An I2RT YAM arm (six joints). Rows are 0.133 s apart.
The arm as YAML. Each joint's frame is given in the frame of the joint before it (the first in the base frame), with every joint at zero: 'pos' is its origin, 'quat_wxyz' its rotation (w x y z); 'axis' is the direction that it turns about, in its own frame. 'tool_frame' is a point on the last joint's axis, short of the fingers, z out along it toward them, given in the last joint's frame.
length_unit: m
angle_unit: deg
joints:
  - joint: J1
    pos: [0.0, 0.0, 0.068]
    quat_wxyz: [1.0, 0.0, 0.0, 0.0]
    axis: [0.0, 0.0, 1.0]
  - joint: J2
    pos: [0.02, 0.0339, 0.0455]
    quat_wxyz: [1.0, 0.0, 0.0, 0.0]
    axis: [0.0, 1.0, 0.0]
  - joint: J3
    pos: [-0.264, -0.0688, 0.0]
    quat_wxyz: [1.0, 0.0, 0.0, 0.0]
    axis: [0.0, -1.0, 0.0]
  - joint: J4
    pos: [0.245, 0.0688, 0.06]
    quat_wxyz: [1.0, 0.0, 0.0, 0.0]
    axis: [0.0, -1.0, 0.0]
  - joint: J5
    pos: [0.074, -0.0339, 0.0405]
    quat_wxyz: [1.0, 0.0, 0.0, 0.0]
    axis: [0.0, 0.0, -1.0]
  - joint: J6
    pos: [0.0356, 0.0, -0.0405]
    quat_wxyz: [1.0, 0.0, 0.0, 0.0]
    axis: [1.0, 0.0, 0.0]
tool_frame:
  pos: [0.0, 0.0, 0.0]
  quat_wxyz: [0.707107, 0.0, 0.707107, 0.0]
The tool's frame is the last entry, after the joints.
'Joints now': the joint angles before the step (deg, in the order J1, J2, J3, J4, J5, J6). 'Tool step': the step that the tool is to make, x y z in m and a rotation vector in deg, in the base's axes. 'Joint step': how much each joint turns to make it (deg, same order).
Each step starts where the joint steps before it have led.
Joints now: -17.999 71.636 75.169 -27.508 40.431 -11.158
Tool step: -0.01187 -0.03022 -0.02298 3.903 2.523 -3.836
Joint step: -7.297 0.166 -3.447 -0.878 -4.293 1.136
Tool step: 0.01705 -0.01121 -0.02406 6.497 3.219 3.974
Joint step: -1.247 4.733 0.344 -2.021 -6.769 1.231
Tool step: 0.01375 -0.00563 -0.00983 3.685 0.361 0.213
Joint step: -0.001 3.703 1.846 -1.404 -2.038 2.719
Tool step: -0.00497 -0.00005 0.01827 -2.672 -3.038 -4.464
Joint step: 0.001 -0.950 2.284 -0.359 4.197 2.112
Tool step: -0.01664 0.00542 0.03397 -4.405 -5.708 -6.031
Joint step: 0.088 -3.170 3.243 -0.779 5.909 2.551
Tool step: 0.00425 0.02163 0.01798 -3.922 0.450 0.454
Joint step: 4.894 -0.443 2.911 -1.159 5.699 -1.559
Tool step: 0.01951 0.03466 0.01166 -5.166 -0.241 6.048
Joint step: 8.270 0.694 1.144 4.827 4.051 -4.932
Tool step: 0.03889 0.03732 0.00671 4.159 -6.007 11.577
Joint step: 7.827 5.618 5.515 2.032 -5.342 4.726
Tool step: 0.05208 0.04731 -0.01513 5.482 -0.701 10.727
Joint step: 7.896 9.488 6.518 0.174 -4.665 5.261
